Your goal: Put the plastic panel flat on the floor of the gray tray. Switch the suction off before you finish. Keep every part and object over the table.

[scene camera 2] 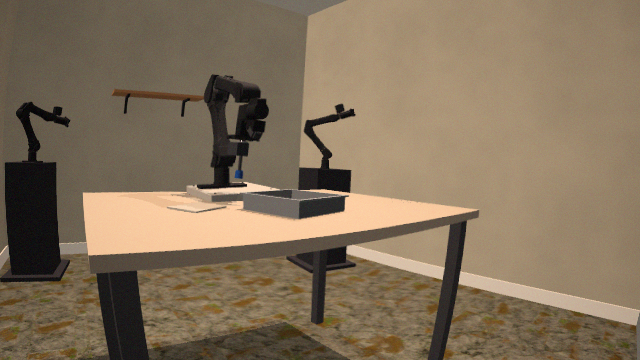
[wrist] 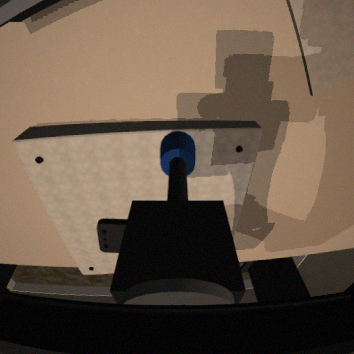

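Where they show: hand, its tool point: (scene camera 2: 238, 178) (wrist: 177, 146); arm's base, origin of its link: (scene camera 2: 221, 187).
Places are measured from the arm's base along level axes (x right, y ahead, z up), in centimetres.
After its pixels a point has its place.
The plastic panel (scene camera 2: 196, 207) {x 17.6, y 35.9, z -2.8 cm} (wrist: 327, 57) {x 14.5, y 28.3, z -2.8 cm} is a thin, pale, flat plate. It lies flat on the table, left of the tray in the scene view; part of it shows at the top right of the wrist view, mostly in shadow. The gray tray (scene camera 2: 270, 204) {x -1.6, y 46.2, z -0.7 cm} is a shallow open box on the table. A grey corner, which looks like the tray's, shows at the top left of the wrist view. Its floor is mostly hidden in the scene view. My gripper, a blue suction cup (scene camera 2: 239, 174) (wrist: 178, 152), is open with nothing on it. It hangs above the arm's base plate, apart from panel and tray.
The white base plate (scene camera 2: 227, 197) {x 2.8, y 18.3, z -2.0 cm} (wrist: 80, 200) {x -11.9, y 6.6, z 0.4 cm} carries the arm and stands behind the panel and tray on the table (scene camera 2: 165, 230) {x 30.2, y 64.4, z -3.4 cm}. Two other arms stand on black pedestals (scene camera 2: 31, 215) (scene camera 2: 336, 177) beyond the table. A wooden shelf (scene camera 2: 155, 95) hangs on the back wall.
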